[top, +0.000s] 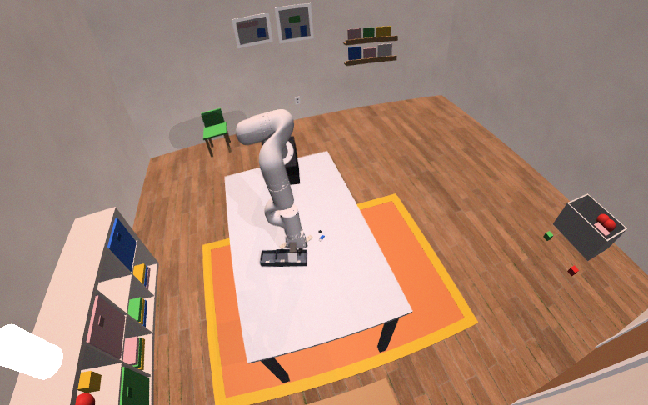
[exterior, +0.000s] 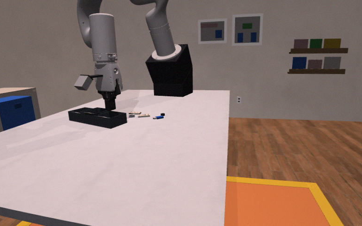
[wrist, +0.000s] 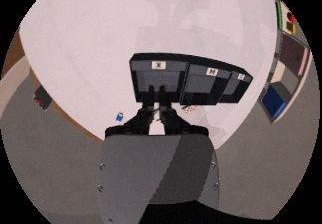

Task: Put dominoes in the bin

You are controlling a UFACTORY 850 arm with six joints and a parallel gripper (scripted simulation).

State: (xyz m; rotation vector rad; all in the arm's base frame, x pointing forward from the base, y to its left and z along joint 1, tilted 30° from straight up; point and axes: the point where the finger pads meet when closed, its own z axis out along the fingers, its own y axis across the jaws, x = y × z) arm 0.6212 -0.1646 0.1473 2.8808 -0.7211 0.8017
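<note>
The small grey piece is 10 cm behind my hand, 7 cm below it and 6 cm to the left of it. Round my hand: black bin tray (8 cm to the right, 5 cm below, 4 cm behind); then blue USB stick (17 cm to the left, 7 cm below, 6 cm behind); then small black piece (19 cm to the left, 11 cm behind, 7 cm below).
</note>
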